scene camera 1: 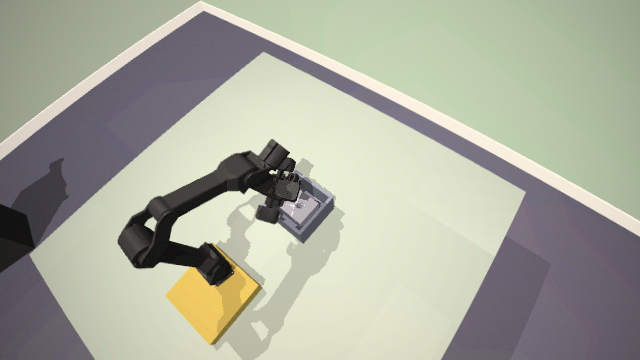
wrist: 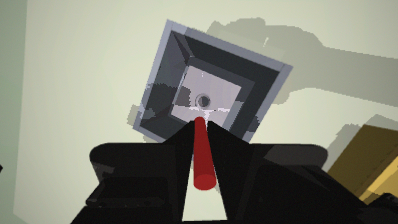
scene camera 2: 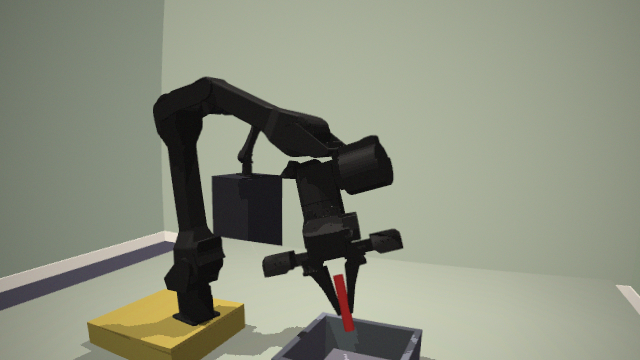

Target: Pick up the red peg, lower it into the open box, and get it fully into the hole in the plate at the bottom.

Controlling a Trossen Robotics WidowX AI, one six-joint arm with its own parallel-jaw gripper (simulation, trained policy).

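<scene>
My gripper is visible in scene camera 1, in scene camera 2 and in the wrist view (200, 124). On the gripper, (scene camera 1: 282, 188) and (scene camera 2: 321, 222) are the same spot.
</scene>
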